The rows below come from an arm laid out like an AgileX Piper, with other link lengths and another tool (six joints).
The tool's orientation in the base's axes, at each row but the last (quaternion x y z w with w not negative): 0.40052 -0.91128 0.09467 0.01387; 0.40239 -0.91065 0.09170 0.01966; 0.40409 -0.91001 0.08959 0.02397; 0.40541 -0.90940 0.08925 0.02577; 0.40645 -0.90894 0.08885 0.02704; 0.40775 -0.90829 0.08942 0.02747; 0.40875 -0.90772 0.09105 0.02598; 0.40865 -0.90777 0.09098 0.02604; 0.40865 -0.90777 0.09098 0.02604; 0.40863 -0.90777 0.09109 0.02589
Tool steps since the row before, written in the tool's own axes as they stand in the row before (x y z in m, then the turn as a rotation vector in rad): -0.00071 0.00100 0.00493 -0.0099 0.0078 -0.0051; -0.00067 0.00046 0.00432 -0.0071 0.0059 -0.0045; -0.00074 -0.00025 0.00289 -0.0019 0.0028 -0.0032; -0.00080 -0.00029 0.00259 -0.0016 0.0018 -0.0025; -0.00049 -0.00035 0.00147 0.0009 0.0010 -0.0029; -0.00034 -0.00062 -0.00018 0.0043 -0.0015 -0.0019; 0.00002 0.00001 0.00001 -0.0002 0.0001 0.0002; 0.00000 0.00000 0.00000 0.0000 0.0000 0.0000; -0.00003 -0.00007 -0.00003 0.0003 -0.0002 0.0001; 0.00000 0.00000 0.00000 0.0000 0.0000 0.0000
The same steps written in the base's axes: 0.00000 0.00027 -0.00507 0.0007 0.0133 0.0027; 0.00028 0.00000 -0.00439 0.0003 0.0099 0.0028; 0.00077 -0.00015 -0.00289 -0.0009 0.0038 0.0025; 0.00082 -0.00008 -0.00260 -0.0003 0.0028 0.0020; 0.00062 -0.00014 -0.00146 -0.0014 0.0005 0.0028; 0.00068 -0.00012 0.00022 -0.0018 -0.0038 0.0026; -0.00002 -0.00001 -0.00001 0.0001 0.0002 -0.0002; 0.00000 0.00000 0.00000 0.0000 0.0000 0.0000; 0.00007 -0.00002 0.00004 0.0000 -0.0004 0.0000; 0.00000 0.00000 0.00000 0.0000 0.0000 0.0000
